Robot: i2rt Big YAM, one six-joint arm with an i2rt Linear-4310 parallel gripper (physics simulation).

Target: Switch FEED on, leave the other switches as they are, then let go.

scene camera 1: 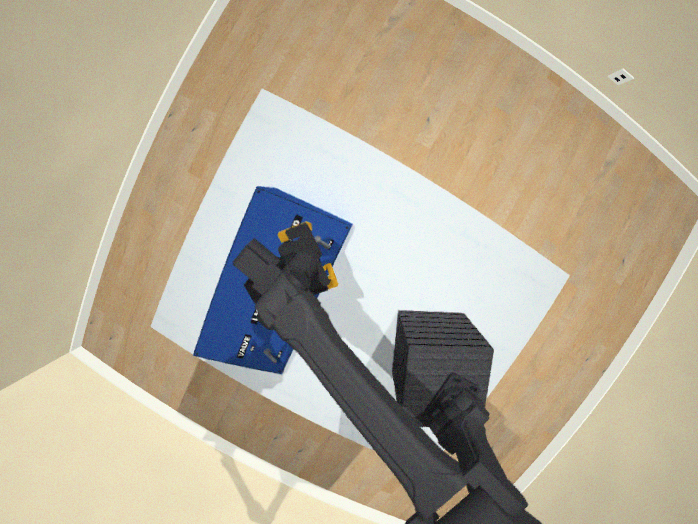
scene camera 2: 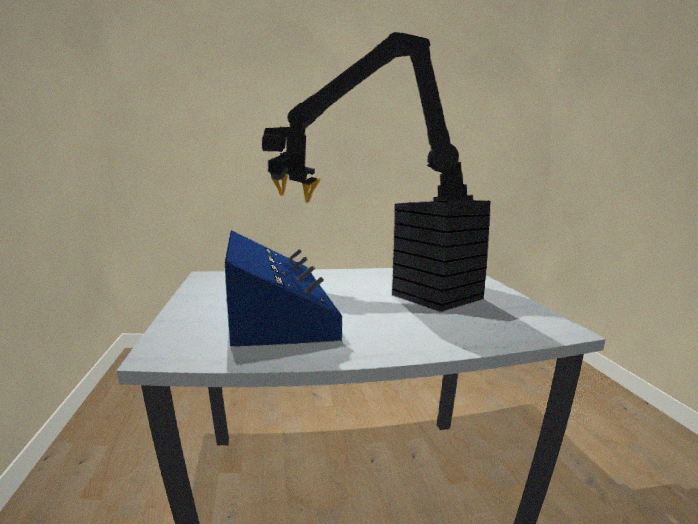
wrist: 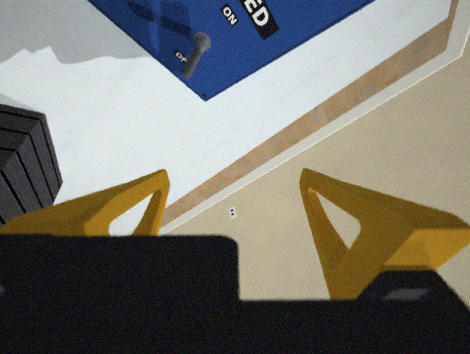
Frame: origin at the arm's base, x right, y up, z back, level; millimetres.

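Seen in the pictures: gripper, fingertip midpoint: [scene camera 1: 318,244] [scene camera 2: 294,198] [wrist: 234,176]; arm's base at its link origin: [scene camera 1: 451,399] [scene camera 2: 452,201].
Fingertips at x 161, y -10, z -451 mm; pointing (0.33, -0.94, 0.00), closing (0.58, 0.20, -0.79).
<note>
Pixels of each thing's top centre, then the offset from my fingertips to it. Level surfaces: height alone.
- grey FEED lever at its top centre: [wrist: 194,65] [scene camera 1: 321,244] [scene camera 2: 295,249] dx -22, dy -154, dz +1 mm
- VALVE lever at its top centre: [scene camera 2: 314,277] [scene camera 1: 269,359] dx -381, dy -154, dz +30 mm
- white table at its surface level: dy -285 mm
The blue sloped switch panel [scene camera 1: 217,324] [scene camera 2: 281,318] [wrist: 225,70] stands on the table. Its FEED label [wrist: 260,17] shows partly in the wrist view. The grey FEED lever [scene camera 1: 323,241] [scene camera 2: 294,254] [wrist: 195,56] leans to its OFF label [wrist: 180,56], away from the ON label [wrist: 229,15]. The VALVE lever [scene camera 1: 270,355] is at the panel's other end, also on its OFF side. The levers between are mostly hidden by the arm in scene camera 1. My gripper [scene camera 1: 311,252] [scene camera 2: 294,197] [wrist: 234,176] is open and empty, above the FEED end and touching nothing.
The black ribbed pedestal [scene camera 1: 442,349] [scene camera 2: 439,256] [wrist: 25,170] carries the arm and stands across the white table [scene camera 1: 451,248] [scene camera 2: 394,344] from the panel's sloped face. Several levers [scene camera 2: 307,273] stick out of that slope in a row.
</note>
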